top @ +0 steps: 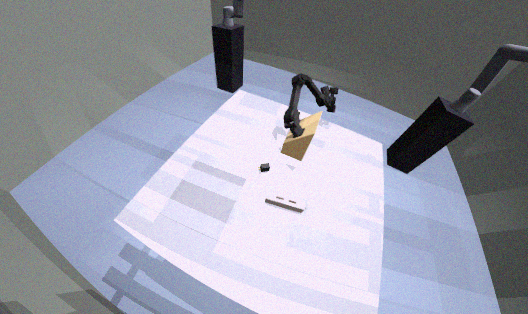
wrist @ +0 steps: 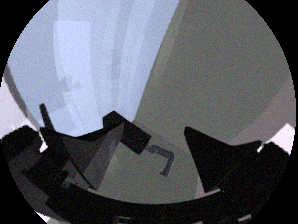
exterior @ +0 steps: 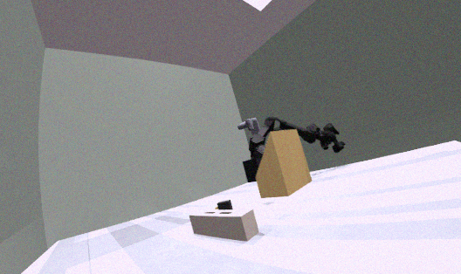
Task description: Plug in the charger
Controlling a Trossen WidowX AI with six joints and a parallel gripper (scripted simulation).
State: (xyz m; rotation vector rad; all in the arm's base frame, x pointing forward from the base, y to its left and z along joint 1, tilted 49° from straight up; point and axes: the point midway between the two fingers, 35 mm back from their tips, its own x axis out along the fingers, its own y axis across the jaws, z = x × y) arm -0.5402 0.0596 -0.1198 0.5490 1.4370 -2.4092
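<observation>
The dark two-prong charger lies 80 cm ahead of my gripper tip, 25 cm to the right of it and 13 cm below it.
</observation>
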